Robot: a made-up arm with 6 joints.
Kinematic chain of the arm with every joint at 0, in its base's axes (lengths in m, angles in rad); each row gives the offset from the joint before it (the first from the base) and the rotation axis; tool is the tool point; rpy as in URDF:
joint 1: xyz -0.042 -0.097 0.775 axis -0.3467 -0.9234 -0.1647
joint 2: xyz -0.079 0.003 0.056 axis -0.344 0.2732 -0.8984
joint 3: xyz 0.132 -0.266 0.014 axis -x
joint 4: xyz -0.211 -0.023 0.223 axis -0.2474 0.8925 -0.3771
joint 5: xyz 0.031 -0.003 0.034 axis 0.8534 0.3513 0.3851
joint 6: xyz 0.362 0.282 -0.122 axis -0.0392 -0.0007 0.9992
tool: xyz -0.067 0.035 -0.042 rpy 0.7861 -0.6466 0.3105
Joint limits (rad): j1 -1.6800..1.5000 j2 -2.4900..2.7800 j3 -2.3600..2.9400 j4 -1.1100..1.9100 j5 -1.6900..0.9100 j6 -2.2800..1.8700
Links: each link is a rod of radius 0.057 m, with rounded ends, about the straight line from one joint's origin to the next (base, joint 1, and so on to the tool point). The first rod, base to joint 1, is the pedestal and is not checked.
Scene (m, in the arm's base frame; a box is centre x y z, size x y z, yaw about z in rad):
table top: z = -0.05
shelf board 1: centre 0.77 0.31 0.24 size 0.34 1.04 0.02 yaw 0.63
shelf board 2: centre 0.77 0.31 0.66 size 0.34 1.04 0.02 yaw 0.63
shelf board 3: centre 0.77 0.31 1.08 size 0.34 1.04 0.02 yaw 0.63
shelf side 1: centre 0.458 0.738 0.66 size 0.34 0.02 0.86 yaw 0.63
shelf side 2: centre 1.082 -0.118 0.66 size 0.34 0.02 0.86 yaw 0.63
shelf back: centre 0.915 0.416 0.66 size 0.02 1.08 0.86 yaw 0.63
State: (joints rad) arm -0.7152 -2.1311 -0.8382 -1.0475 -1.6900 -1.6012
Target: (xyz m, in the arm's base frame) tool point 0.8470 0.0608 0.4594
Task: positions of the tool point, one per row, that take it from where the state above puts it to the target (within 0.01 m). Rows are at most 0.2 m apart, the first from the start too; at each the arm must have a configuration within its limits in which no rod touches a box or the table.
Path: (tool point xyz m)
1: 0.8225 0.0198 0.8661
2: 0.7304 -0.0402 0.8674
3: 0.6223 -0.0506 0.8696
4: 0.6501 -0.0209 0.7419
5: 0.6553 -0.0337 0.5998
6: 0.6361 -0.0930 0.4594
7: 0.7262 -0.0826 0.4606
8: 0.7972 -0.0360 0.4554
9: 0.8470 0.0608 0.4594

